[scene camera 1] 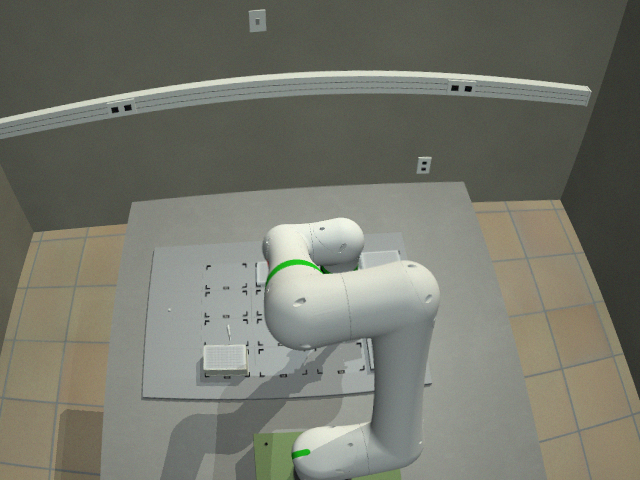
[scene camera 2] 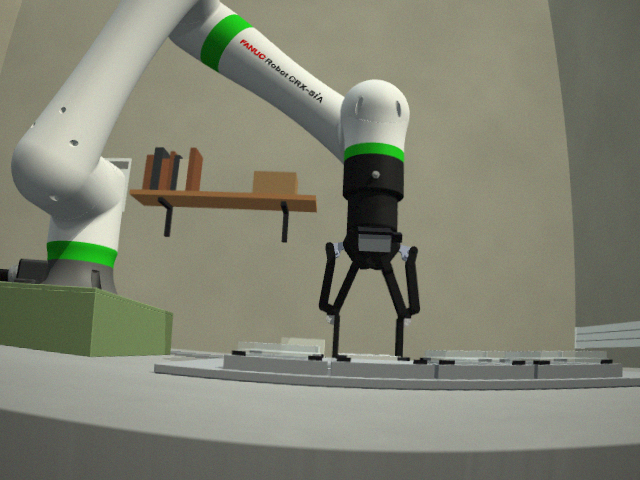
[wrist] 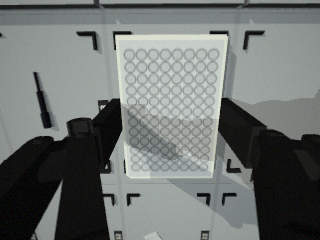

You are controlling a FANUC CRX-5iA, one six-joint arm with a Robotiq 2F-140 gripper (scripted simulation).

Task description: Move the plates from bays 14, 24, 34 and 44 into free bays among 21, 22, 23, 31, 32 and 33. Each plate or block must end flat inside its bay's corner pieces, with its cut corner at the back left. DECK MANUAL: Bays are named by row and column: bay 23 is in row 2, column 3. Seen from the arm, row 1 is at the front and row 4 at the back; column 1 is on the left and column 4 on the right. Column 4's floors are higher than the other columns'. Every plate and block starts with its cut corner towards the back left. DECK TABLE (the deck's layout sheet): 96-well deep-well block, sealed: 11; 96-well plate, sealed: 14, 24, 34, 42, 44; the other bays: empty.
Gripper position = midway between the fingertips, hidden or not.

Observation:
In view: the gripper (scene camera 2: 366,362) and a sealed deep-well block (scene camera 1: 219,360).
The gripper also shows in the wrist view (wrist: 169,113). The wrist view misses the sealed deep-well block: it is out of frame.

